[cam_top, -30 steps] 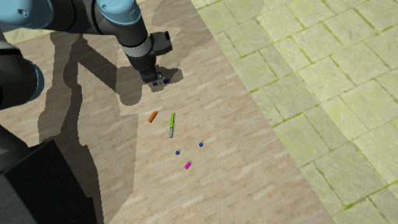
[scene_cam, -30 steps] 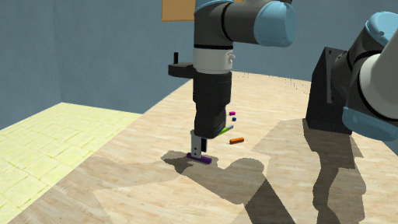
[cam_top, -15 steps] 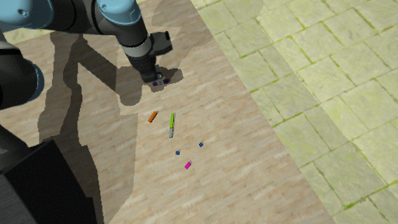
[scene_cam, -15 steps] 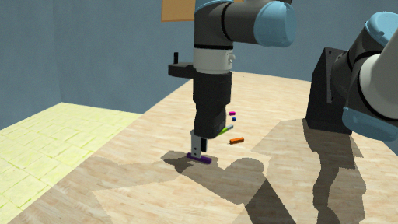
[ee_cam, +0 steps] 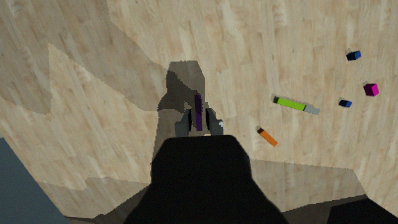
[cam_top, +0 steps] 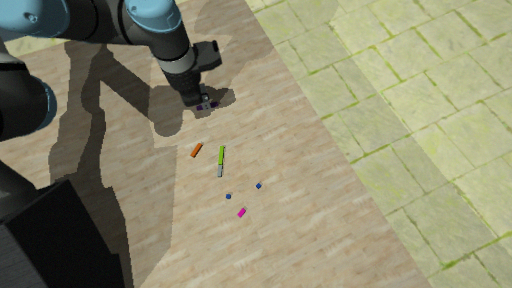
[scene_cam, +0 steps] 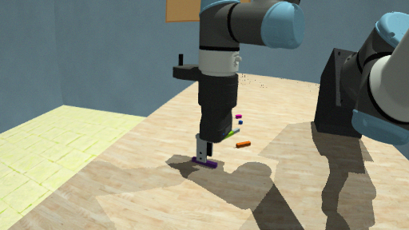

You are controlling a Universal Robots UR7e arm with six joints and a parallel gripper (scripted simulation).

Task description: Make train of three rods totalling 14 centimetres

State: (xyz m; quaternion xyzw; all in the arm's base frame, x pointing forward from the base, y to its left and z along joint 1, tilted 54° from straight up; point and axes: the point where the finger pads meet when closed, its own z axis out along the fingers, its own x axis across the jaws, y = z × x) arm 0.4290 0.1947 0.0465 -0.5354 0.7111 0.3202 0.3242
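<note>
Right now my hand is 30 mm above the purple rod. The rest, counted from my hand: orange rod 80 mm behind, 110 mm to the right, 30 mm below; grey rod 50 mm behind, 190 mm to the right, 30 mm below; lime rod 30 mm behind, 150 mm to the right, 30 mm below.
</note>
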